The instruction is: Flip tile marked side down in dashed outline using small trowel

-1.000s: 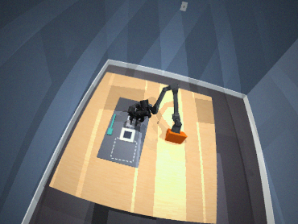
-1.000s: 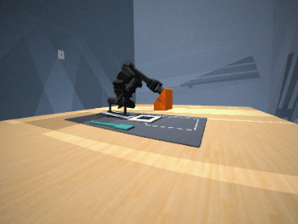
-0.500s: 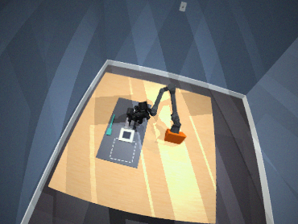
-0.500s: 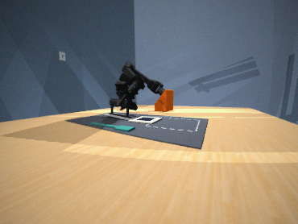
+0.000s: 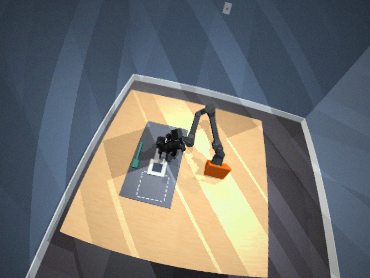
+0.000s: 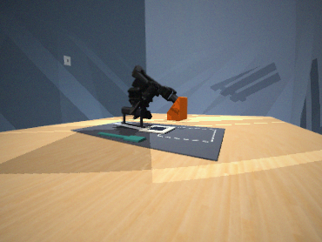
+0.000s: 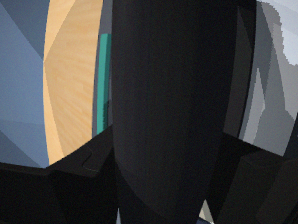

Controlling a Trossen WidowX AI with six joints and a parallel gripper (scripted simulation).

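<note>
Right now my gripper tip is 12 cm to the right of the tile, 5 cm above it and 1 cm past it. Round my gripper tip: teal trowel (14 cm ahead, 6 cm to the left, 5 cm below).
</note>
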